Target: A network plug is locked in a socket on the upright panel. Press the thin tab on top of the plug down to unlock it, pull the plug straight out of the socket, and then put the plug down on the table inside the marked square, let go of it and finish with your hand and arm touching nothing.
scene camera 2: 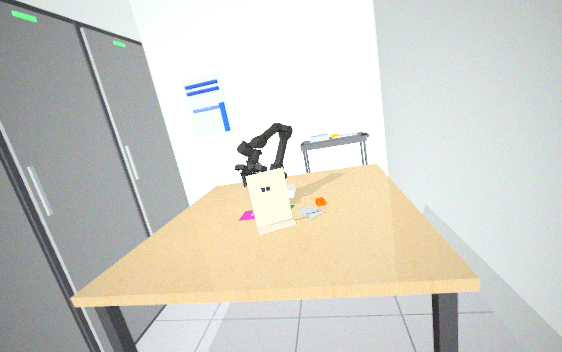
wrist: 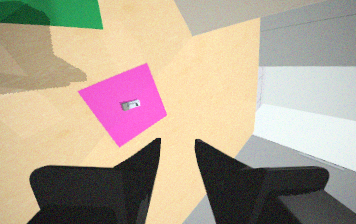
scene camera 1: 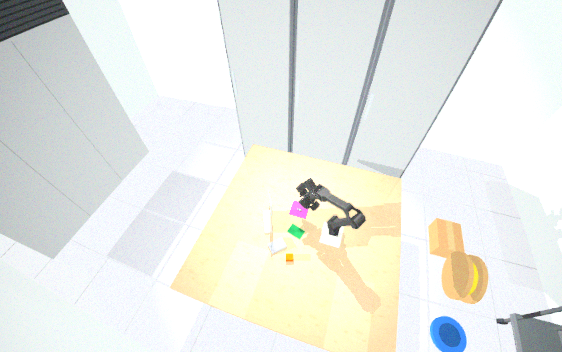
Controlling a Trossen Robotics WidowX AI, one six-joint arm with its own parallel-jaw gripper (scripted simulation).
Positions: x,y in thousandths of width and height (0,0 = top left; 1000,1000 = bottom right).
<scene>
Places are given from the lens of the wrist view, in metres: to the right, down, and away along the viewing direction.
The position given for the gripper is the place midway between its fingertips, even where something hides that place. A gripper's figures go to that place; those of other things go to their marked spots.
gripper (wrist: 499,636): 0.00, 0.03, 0.11
magenta marked square (wrist: 294,444): -0.12, -0.02, 0.19
</scene>
